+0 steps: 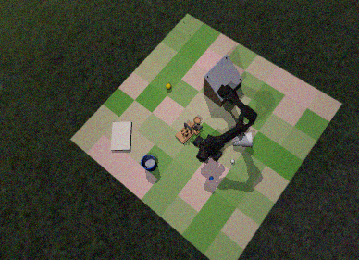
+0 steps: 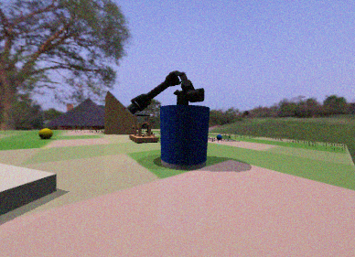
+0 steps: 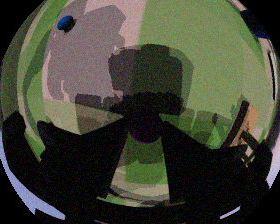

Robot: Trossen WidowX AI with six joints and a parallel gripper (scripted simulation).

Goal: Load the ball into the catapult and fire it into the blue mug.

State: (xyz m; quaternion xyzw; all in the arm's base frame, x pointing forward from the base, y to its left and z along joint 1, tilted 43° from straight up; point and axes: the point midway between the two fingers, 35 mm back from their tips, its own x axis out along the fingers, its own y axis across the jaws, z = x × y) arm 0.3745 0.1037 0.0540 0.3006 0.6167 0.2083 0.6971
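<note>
Right now my gripper tip is 160 mm to the left of the wooden catapult, 70 mm past it and 40 mm below it. Round my gripper tip: purple ball (10 mm above); then blue ball (130 mm ahead, 110 mm to the left); then tiny pale ball (170 mm to the left, 30 mm behind).
</note>
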